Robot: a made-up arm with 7 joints.
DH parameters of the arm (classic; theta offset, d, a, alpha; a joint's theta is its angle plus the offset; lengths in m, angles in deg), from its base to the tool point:
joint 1: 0 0.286 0 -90
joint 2: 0 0 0 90
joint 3: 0 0.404 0.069 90
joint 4: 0 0 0.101 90
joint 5: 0 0.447 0 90
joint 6: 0 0 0.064 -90
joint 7: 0 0.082 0 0
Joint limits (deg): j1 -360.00..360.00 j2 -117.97..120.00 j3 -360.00..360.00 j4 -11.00..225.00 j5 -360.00..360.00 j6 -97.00..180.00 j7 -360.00..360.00
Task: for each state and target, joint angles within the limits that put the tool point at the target. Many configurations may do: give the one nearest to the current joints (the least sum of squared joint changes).
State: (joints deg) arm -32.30 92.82 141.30 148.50 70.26 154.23 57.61
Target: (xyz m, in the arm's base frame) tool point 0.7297 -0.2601 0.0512
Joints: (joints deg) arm -23.72 119.90 137.60 154.74 69.65 161.20 57.61
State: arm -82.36 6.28 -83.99 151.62 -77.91 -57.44 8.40
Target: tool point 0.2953 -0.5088 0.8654
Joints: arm -64.43 39.09 -82.89 177.46 -77.17 -72.61 8.40
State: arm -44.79 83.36 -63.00 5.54 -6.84 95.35 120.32
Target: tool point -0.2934 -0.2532 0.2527
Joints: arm -49.87 83.57 -82.60 35.81 -12.05 87.85 120.32
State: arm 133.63 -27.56 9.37 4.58 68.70 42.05 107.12
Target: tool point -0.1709 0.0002 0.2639
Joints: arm 157.88 -53.12 12.93 -6.31 65.56 66.50 107.12
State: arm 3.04 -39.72 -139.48 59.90 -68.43 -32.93 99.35
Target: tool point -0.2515 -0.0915 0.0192
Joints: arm -13.82 -49.31 -170.68 21.25 -72.72 -27.94 99.35
